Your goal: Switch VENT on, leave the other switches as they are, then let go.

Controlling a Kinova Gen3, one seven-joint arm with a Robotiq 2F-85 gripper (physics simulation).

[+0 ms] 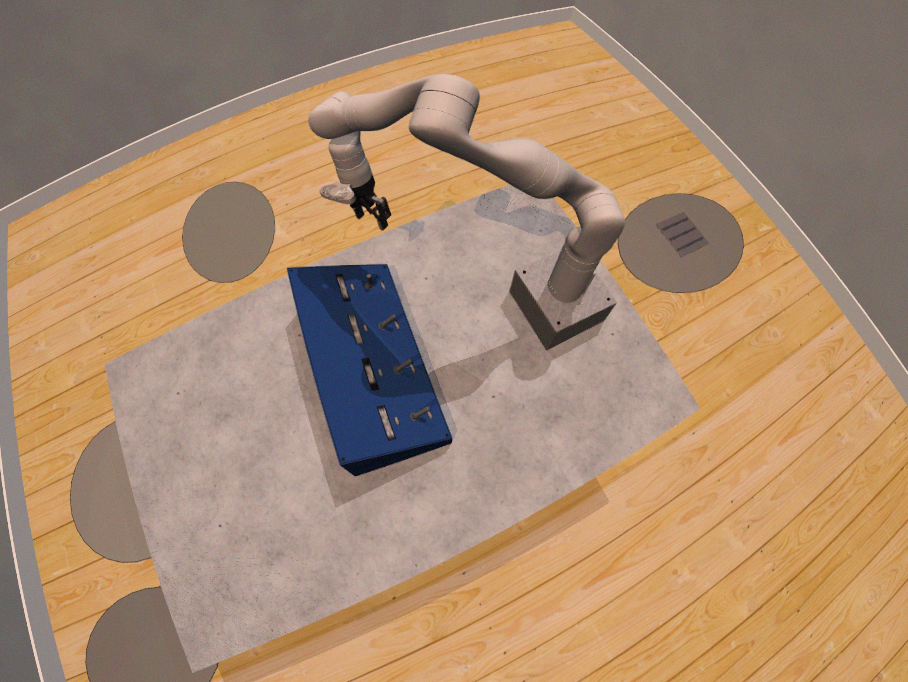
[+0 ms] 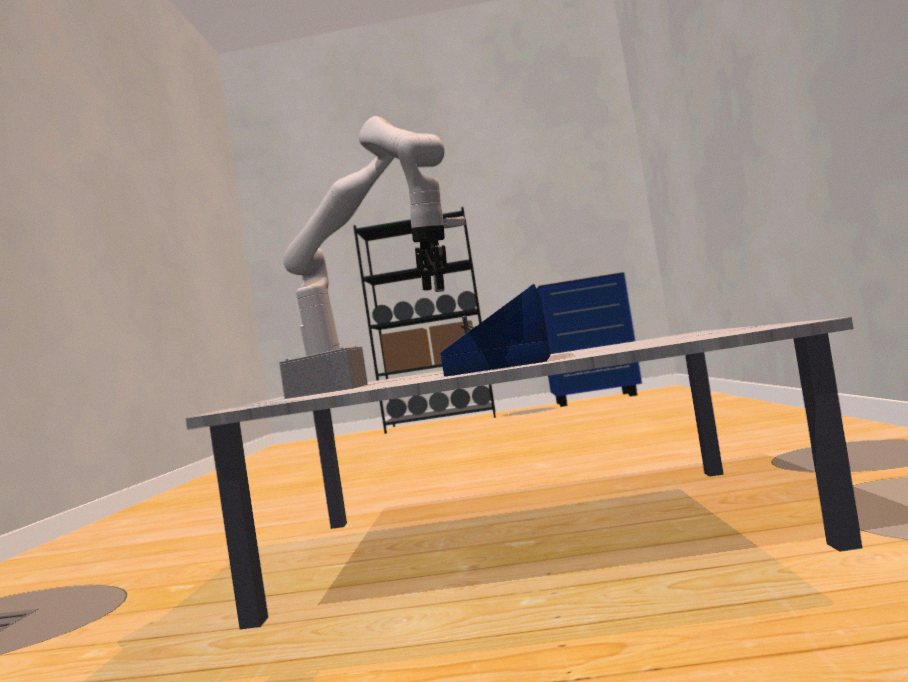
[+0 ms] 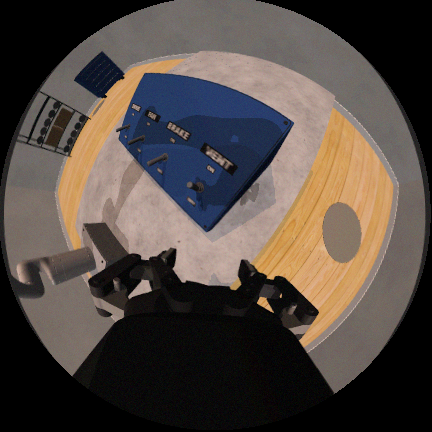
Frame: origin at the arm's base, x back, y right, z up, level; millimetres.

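Seen in the pictures: gripper, between the fingertips: [image 1: 372, 222] [image 2: 433, 290] [image 3: 207, 261]; arm's base, origin of its link: [image 1: 565, 287] [image 2: 324, 353] [image 3: 89, 257].
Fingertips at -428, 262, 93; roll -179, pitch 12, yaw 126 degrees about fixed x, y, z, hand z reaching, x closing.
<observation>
Offsets run from my fingertips to a thing's middle, as dx, dy, dz. "spot": to the spot under its first point.
The blue switch panel {-109, -293, -141} [image 1: 330, 381] [image 2: 506, 345] [image 3: 200, 95] stands on the table. The VENT lever {-42, -109, -86} [image 1: 369, 281] [image 3: 194, 186], below the VENT label {-111, -113, -79} [image 3: 218, 158], stands at a different angle from the others and leans toward its ON mark {spot: -87, -110, -91} [image 3: 210, 169]. The BRAKE lever {-22, -228, -93} [image 1: 389, 321] [image 3: 157, 160], the FAN lever {-15, -348, -93} [image 1: 404, 365] [image 3: 136, 140] and the DRIVE lever {-9, -468, -93} [image 1: 420, 414] [image 3: 123, 128] all lean alike, away from their ON marks. My gripper [image 1: 372, 215] [image 2: 433, 286] [image 3: 207, 261] is open and empty, raised above and apart from the panel near its VENT end.
The grey table [image 1: 242, 572] [image 2: 609, 367] bears the panel and the robot's base block [image 1: 565, 323] [image 2: 322, 372] [image 3: 104, 244]. A shelf rack [image 2: 361, 256] and a blue cabinet [image 2: 587, 312] [image 3: 99, 74] stand beyond the table.
</observation>
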